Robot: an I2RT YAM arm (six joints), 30 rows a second.
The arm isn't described. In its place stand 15 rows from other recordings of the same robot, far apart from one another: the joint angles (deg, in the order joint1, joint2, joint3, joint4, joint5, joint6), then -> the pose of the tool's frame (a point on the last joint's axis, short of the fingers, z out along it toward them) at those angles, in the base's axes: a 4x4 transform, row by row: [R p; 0 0 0 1], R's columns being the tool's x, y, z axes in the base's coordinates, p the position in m.
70.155 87.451 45.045 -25.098 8.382 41.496 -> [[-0.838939 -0.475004 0.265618 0.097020], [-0.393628 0.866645 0.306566 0.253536], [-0.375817 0.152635 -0.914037 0.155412], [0 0 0 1]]
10.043 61.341 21.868 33.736 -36.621 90.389 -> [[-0.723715 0.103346 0.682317 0.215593], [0.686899 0.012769 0.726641 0.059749], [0.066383 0.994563 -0.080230 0.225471], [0 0 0 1]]
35.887 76.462 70.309 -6.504 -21.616 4.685 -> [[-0.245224 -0.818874 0.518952 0.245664], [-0.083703 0.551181 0.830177 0.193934], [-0.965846 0.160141 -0.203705 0.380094], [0 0 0 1]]
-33.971 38.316 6.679 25.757 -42.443 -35.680 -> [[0.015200 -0.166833 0.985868 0.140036], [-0.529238 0.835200 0.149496 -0.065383], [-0.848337 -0.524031 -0.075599 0.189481], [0 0 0 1]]
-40.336 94.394 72.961 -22.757 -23.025 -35.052 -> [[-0.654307 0.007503 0.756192 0.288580], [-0.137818 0.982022 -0.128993 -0.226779], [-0.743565 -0.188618 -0.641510 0.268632], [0 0 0 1]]
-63.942 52.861 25.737 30.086 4.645 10.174 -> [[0.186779 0.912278 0.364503 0.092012], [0.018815 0.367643 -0.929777 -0.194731], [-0.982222 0.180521 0.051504 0.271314], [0 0 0 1]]
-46.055 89.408 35.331 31.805 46.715 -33.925 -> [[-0.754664 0.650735 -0.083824 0.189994], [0.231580 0.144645 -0.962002 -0.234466], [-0.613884 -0.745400 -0.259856 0.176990], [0 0 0 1]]
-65.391 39.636 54.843 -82.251 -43.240 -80.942 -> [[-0.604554 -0.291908 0.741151 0.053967], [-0.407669 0.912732 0.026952 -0.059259], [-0.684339 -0.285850 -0.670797 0.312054], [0 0 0 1]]
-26.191 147.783 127.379 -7.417 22.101 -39.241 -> [[-0.771918 0.283048 0.569234 0.522180], [-0.273485 0.660468 -0.699277 -0.271769], [-0.573890 -0.695461 -0.432418 0.175136], [0 0 0 1]]
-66.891 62.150 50.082 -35.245 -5.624 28.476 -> [[0.170391 0.919225 0.354955 0.090729], [0.809660 0.074704 -0.582126 -0.203729], [-0.561621 0.386582 -0.731530 0.273938], [0 0 0 1]]
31.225 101.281 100.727 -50.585 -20.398 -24.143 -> [[-0.332399 -0.886391 0.322215 0.322435], [-0.649817 0.462851 0.602915 0.209976], [-0.683556 -0.008972 -0.729843 0.346425], [0 0 0 1]]
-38.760 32.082 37.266 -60.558 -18.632 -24.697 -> [[-0.771692 0.142274 0.619879 0.082063], [0.111832 0.989826 -0.087964 -0.051300], [-0.626087 0.001441 -0.779752 0.246960], [0 0 0 1]]
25.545 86.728 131.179 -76.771 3.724 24.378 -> [[-0.596547 -0.147731 0.788864 0.208841], [0.171395 0.936789 0.305043 0.097251], [-0.784063 0.317179 -0.533518 0.532917], [0 0 0 1]]
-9.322 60.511 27.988 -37.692 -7.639 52.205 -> [[-0.477269 0.804919 0.352590 0.164448], [0.872021 0.483400 0.076832 -0.022198], [-0.108598 0.344135 -0.932619 0.159337], [0 0 0 1]]
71.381 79.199 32.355 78.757 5.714 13.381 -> [[-0.047783 -0.930164 0.364021 0.091081], [0.579420 0.271044 0.768640 0.259244], [-0.813627 0.247649 0.526004 0.292982], [0 0 0 1]]
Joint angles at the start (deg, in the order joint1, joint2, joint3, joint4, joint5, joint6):
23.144 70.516 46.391 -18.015 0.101 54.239
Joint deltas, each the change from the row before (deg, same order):
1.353 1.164 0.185 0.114 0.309 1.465
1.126 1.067 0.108 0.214 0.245 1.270
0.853 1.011 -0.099 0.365 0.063 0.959
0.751 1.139 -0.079 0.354 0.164 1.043
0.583 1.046 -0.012 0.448 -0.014 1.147
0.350 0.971 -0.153 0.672 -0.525 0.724
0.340 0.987 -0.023 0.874 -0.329 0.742
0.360 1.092 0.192 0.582 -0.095 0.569
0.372 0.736 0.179 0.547 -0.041 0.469
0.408 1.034 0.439 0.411 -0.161 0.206
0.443 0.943 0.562 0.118 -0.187 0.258
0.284 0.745 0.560 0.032 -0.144 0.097
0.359 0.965 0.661 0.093 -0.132 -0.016
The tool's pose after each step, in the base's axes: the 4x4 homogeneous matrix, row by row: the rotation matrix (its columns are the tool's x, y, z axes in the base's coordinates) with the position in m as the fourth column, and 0 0 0 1 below. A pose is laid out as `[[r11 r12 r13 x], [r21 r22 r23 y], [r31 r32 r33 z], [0 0 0 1]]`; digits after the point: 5 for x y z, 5 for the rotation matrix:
[[-0.68834 0.28180 0.66842 0.24078], [0.59419 0.74760 0.29671 0.10943], [-0.41609 0.60140 -0.68204 0.23976], [0 0 0 1]]
[[-0.69613 0.29115 0.65623 0.24120], [0.59593 0.74406 0.30206 0.11523], [-0.40033 0.60134 -0.69147 0.23609], [0 0 0 1]]
[[-0.70406 0.29920 0.64404 0.24161], [0.59598 0.74209 0.30677 0.11984], [-0.38615 0.59982 -0.70079 0.23165], [0 0 0 1]]
[[-0.70987 0.31136 0.63178 0.24236], [0.59837 0.73975 0.30775 0.12409], [-0.37154 0.59650 -0.71144 0.22669], [0 0 0 1]]
[[-0.71319 0.32367 0.62177 0.24340], [0.60403 0.73385 0.31083 0.12777], [-0.35567 0.59725 -0.71888 0.22259], [0 0 0 1]]
[[-0.72009 0.32965 0.61057 0.24452], [0.60509 0.72900 0.32005 0.13065], [-0.33960 0.59992 -0.72441 0.21829], [0 0 0 1]]
[[-0.72315 0.33426 0.60442 0.24622], [0.60820 0.72289 0.32790 0.13368], [-0.32733 0.60473 -0.72606 0.21486], [0 0 0 1]]
[[-0.72608 0.33940 0.59801 0.24819], [0.60948 0.72032 0.33119 0.13684], [-0.31835 0.60494 -0.72986 0.21169], [0 0 0 1]]
[[-0.72768 0.34058 0.59538 0.24948], [0.61040 0.71747 0.33563 0.13970], [-0.31286 0.60765 -0.72998 0.20998], [0 0 0 1]]
[[-0.73314 0.33903 0.58954 0.25152], [0.60645 0.71823 0.34113 0.14332], [-0.30777 0.60763 -0.73217 0.20808], [0 0 0 1]]
[[-0.73921 0.33834 0.58232 0.25325], [0.60230 0.71900 0.34681 0.14704], [-0.30135 0.60710 -0.73527 0.20683], [0 0 0 1]]
[[-0.74360 0.33677 0.57762 0.25497], [0.59865 0.72008 0.35086 0.14984], [-0.29777 0.60669 -0.73706 0.20634], [0 0 0 1]]
[[-0.74955 0.33336 0.57188 0.25712], [0.59249 0.72311 0.35505 0.15336], [-0.29517 0.60496 -0.73952 0.20536], [0 0 0 1]]

